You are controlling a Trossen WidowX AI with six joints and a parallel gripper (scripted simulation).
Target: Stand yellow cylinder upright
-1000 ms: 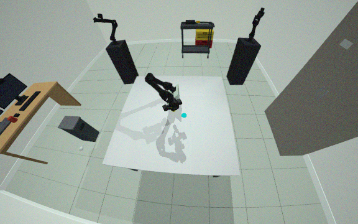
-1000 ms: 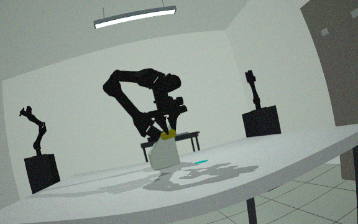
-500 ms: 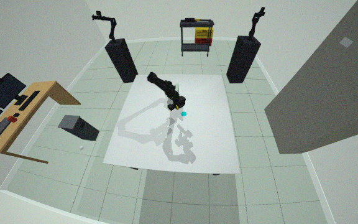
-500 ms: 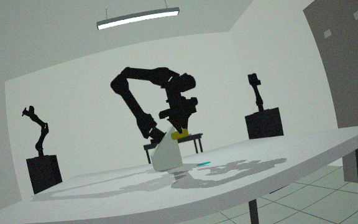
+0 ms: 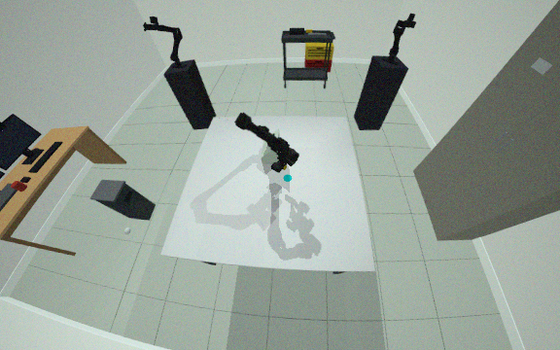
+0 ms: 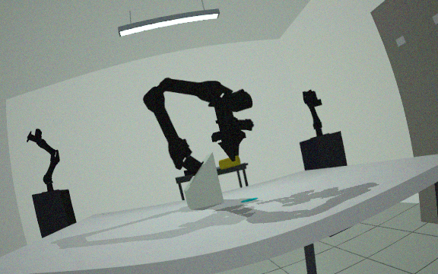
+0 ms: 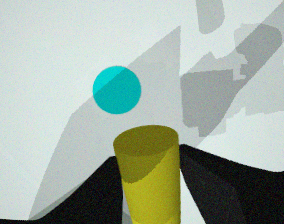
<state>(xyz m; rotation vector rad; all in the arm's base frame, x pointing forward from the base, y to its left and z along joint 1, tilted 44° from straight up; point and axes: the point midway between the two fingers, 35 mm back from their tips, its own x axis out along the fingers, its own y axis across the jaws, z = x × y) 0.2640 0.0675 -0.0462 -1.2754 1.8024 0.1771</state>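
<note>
Now: gripper tip 1 cm past the cyan circle, 2 cm to the right of it and 15 cm above it. The rest, counted from my gripper tip: yellow cylinder: 1 cm behind, 2 cm to the right.
</note>
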